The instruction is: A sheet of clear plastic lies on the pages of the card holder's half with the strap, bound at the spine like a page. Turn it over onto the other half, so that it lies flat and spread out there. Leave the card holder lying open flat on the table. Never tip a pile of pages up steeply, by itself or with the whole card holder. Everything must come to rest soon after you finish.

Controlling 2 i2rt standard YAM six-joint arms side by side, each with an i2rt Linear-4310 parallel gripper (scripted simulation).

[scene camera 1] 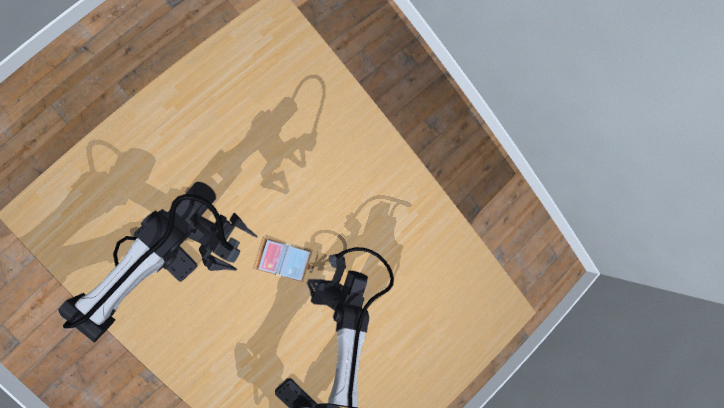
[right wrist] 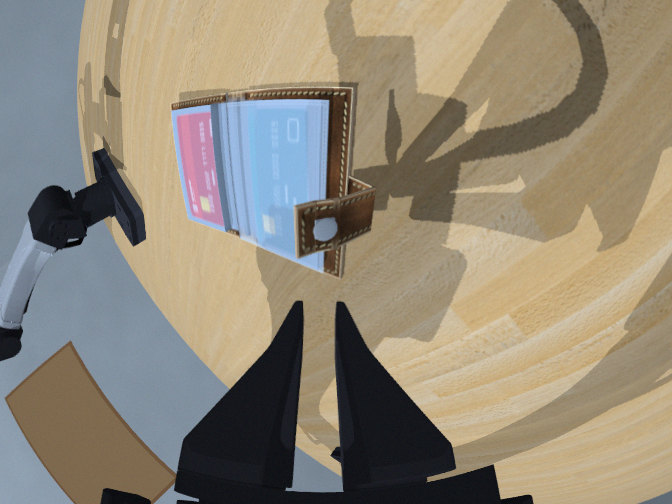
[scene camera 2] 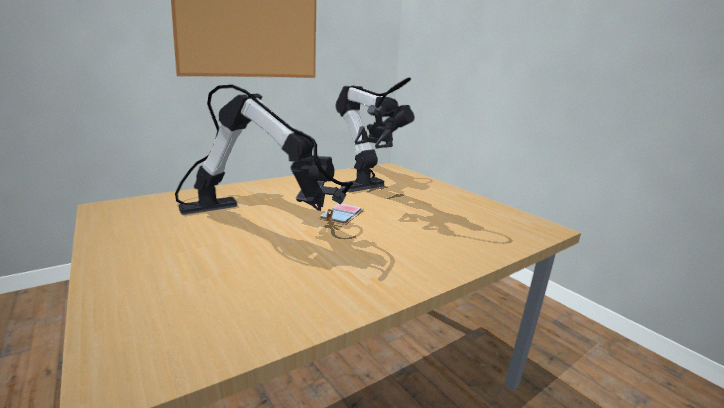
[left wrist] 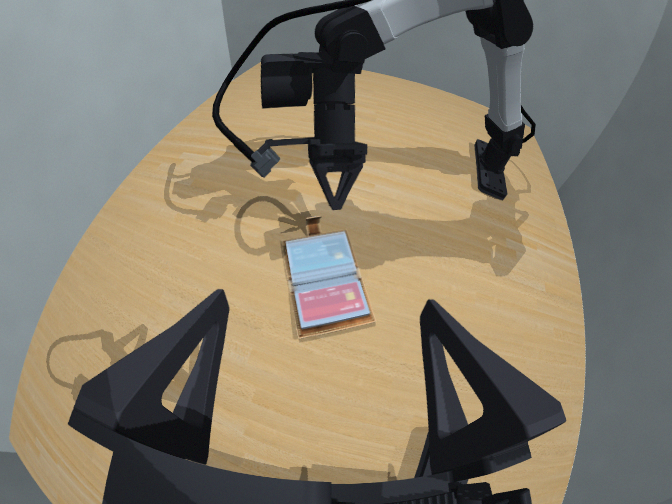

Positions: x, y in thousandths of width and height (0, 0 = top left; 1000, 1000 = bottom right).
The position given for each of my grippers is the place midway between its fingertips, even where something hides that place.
Note:
I see my left gripper (scene camera 2: 505, 357), my right gripper (scene camera 2: 443, 511) and a clear sheet (right wrist: 414, 295).
The clear sheet shows as well in the left wrist view (left wrist: 468, 511). My left gripper also shows in the left wrist view (left wrist: 484, 606). My right gripper also shows in the right wrist view (right wrist: 475, 616) and in the left wrist view (left wrist: 499, 414).

